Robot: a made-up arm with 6 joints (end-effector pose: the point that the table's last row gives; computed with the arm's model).
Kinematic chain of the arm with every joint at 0, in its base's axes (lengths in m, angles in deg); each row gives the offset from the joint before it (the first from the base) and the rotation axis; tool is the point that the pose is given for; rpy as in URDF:
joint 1: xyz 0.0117 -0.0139 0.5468 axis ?
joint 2: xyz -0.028 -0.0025 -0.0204 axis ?
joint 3: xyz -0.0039 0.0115 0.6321 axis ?
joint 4: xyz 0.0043 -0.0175 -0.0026 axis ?
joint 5: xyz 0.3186 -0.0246 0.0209 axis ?
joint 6: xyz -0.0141 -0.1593 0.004 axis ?
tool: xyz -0.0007 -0.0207 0.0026 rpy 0 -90 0
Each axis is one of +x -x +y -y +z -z.
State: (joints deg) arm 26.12 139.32 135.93 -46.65 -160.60 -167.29
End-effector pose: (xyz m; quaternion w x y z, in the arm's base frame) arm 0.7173 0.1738 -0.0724 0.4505 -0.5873 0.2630 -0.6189
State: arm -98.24 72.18 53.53 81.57 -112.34 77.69
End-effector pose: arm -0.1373 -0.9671 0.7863 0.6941 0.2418 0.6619 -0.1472
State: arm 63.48 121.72 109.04 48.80 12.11 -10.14
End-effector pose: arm 0.5048 0.6880 0.2908 0.4221 0.2057 -0.6464 0.6014
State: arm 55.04 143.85 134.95 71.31 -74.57 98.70
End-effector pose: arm 0.4422 0.5561 0.1427 0.0647 -0.5462 0.1689 0.8179
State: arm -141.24 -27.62 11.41 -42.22 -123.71 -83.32
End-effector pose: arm -0.0866 0.1339 1.2083 0.1557 -0.2328 0.1783 0.9433
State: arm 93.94 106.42 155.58 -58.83 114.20 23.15
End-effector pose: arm 0.0626 0.9098 0.4761 0.1375 0.4912 -0.5080 -0.6941
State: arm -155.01 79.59 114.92 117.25 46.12 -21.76
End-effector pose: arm -0.6267 -0.4144 0.9682 0.6586 -0.6925 0.2936 -0.0203
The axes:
joint 1: +z
joint 2: +y
joint 3: -y
joint 4: -x
joint 5: -y
joint 6: -x

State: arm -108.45 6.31 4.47 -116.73 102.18 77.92
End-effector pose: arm -0.0238 -0.3540 0.9765 0.2681 0.5158 -0.1328 0.8028
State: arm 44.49 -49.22 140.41 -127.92 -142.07 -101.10
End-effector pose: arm -0.6490 -0.5655 1.0528 0.5057 0.2546 -0.5612 0.6038
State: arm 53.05 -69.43 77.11 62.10 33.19 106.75
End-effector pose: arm -0.5169 -0.8201 0.7694 0.0032 0.7249 0.3136 0.6133
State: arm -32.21 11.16 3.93 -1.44 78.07 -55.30
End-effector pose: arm 0.2559 -0.4116 1.1021 0.1115 0.1978 -0.9659 -0.1242
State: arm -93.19 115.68 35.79 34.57 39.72 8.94
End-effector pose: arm -0.1940 -0.7272 -0.0219 0.8350 -0.2652 -0.3118 -0.3678
